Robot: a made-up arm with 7 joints.
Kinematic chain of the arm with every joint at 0, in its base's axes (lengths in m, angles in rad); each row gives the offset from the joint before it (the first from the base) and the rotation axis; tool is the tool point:
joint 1: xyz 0 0.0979 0 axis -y
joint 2: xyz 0 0.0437 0 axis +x
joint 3: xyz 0 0 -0.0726 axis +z
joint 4: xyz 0 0 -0.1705 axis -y
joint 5: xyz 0 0 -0.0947 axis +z
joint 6: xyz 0 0 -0.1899 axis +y
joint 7: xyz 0 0 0 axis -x
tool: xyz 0 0 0
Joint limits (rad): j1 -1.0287..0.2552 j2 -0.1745..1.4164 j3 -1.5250..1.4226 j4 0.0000..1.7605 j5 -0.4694..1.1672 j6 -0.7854..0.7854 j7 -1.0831..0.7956
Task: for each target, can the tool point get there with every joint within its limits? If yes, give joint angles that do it. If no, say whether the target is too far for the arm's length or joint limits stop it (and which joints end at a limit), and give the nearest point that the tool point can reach.
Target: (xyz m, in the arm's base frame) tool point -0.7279 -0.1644 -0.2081
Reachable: no: too far | nearest point -0.4197 -0.0311 -0.2573 | short by 0.339 m
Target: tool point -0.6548 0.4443 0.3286
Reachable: no: too far | nearest point -0.3576 0.4644 -0.2154 | short by 0.620 m
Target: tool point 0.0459 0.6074 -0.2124
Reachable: yes | joints -0.0292 0.9197 1.1438 0.4580 -0.2586 0.6150 -0.2945
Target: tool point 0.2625 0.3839 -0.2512
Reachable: yes | joints 0.0326 0.5404 0.2841 1.1959 0.1580 -0.1790 -0.3341
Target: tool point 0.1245 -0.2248 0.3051
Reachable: no: joint limits stop it (at a limit: joint 1, joint 2, joint 4) | nearest point 0.1542 -0.1389 -0.1075 | short by 0.422 m
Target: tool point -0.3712 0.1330 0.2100
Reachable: no: joint limits stop it (at a limit: joint 1, joint 3, joint 4) | nearest point -0.2822 0.1278 -0.1849 | short by 0.405 m
